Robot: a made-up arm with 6 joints. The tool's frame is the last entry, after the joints.
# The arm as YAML. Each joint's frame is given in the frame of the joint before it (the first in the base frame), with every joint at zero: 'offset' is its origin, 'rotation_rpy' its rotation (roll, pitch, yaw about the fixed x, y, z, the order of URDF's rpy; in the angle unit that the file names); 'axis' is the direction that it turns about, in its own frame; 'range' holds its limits. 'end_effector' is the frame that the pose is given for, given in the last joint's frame.
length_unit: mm
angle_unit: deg
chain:
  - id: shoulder
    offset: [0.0, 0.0, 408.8]
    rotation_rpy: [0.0, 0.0, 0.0]
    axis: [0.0, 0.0, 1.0]
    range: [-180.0, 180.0]
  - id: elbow
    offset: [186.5, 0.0, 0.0]
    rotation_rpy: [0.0, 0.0, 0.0]
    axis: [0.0, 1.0, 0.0]
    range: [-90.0, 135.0]
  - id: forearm
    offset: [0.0, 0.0, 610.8]
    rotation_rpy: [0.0, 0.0, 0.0]
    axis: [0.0, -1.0, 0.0]
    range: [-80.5, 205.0]
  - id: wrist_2
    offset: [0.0, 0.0, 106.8]
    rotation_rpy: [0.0, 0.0, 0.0]
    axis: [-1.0, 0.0, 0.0]
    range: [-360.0, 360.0]
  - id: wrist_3
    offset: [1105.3, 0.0, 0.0]
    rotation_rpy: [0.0, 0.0, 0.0]
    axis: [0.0, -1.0, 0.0]
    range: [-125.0, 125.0]
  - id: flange
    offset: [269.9, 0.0, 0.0]
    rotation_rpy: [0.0, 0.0, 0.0]
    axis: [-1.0, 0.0, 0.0]
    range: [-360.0, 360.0]
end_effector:
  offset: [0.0, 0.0, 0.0]
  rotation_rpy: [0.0, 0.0, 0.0]
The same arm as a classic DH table. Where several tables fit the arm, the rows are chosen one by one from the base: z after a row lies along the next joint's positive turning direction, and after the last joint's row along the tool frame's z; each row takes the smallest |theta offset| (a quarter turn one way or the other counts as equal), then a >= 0, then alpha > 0; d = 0 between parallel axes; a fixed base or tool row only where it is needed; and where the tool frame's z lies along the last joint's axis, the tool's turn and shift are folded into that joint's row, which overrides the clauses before.
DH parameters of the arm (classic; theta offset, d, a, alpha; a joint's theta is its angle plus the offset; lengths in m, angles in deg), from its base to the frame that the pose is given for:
shoulder: 0 0.4088 0.1865 -90
elbow: -90 0 0.6108 180
forearm: 0 0 0.1068 -90
wrist_2: 0 -1.1053 0 90
wrist_3: 0 0 0 -90
flange: 90 -0.2699 0 90
tool (fixed): -90 0 0 0
Joint limits (deg, base to tool): -180..180 -90..135 -80.5..205 -360..360 -125..125 -360..360

